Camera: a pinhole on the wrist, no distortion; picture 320 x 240 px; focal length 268.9 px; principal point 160.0 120.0 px. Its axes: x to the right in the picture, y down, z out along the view. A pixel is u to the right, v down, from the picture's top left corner.
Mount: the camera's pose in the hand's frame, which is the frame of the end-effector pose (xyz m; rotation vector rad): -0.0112 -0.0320 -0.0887 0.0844 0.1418 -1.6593
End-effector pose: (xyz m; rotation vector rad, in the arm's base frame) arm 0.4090 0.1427 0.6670 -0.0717 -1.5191 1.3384
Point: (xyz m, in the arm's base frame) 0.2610 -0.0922 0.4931
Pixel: outside the picture
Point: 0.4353 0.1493 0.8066
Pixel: outside the picture
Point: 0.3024 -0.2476 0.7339
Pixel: 192 27
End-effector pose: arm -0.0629 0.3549 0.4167 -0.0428 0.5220 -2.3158
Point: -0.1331 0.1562 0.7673
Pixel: 127 198
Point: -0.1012 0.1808 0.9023
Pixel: 149 156
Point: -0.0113 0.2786 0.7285
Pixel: 125 101
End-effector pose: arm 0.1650 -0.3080 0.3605 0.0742 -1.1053 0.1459
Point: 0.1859 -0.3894 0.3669
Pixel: 271 181
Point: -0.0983 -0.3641 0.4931
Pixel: 110 114
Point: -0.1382 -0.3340 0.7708
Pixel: 87 227
